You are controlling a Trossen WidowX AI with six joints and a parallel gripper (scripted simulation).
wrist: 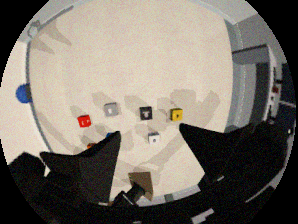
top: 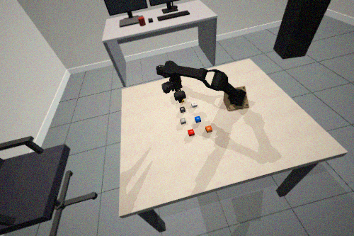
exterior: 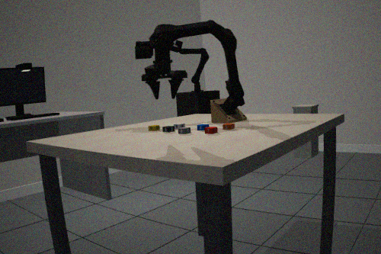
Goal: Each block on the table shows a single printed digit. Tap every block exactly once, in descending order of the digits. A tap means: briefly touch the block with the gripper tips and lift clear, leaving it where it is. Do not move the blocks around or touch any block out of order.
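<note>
My gripper tip is 1 cm past the black block and 11 cm above it. The rest, counted from my gripper tip: grey block (1 cm behind, 9 cm to the left, 11 cm below); white block (9 cm behind, 4 cm to the right, 11 cm below); yellow block (1 cm behind, 10 cm to the right, 11 cm below).
</note>
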